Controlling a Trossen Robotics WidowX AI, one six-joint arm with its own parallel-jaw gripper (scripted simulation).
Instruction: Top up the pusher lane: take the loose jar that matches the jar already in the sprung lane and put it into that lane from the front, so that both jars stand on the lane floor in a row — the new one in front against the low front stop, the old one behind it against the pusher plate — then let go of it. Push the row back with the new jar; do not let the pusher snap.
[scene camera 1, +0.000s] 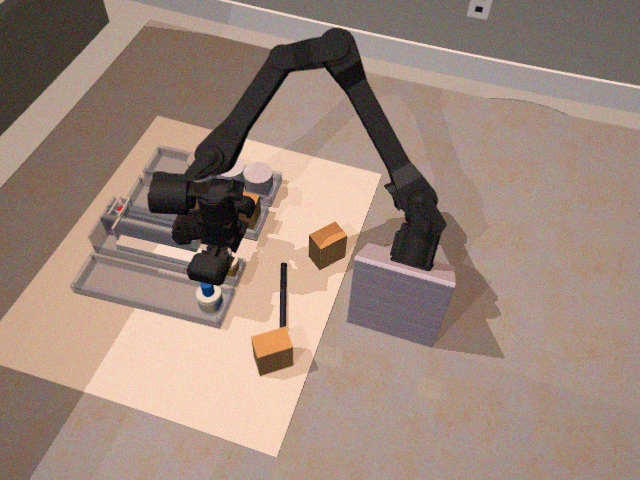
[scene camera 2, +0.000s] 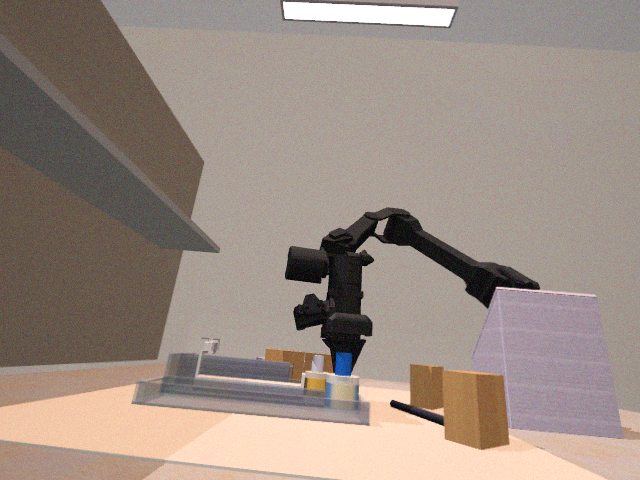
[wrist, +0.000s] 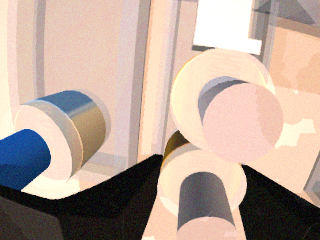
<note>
I see my gripper (scene camera 2: 339, 386) and a blue-lidded jar (scene camera 2: 341, 385).
The blue-lidded jar is seen too in scene camera 1 (scene camera 1: 209, 297). My gripper shows as well in scene camera 1 (scene camera 1: 227, 264) and in the wrist view (wrist: 200, 168).
</note>
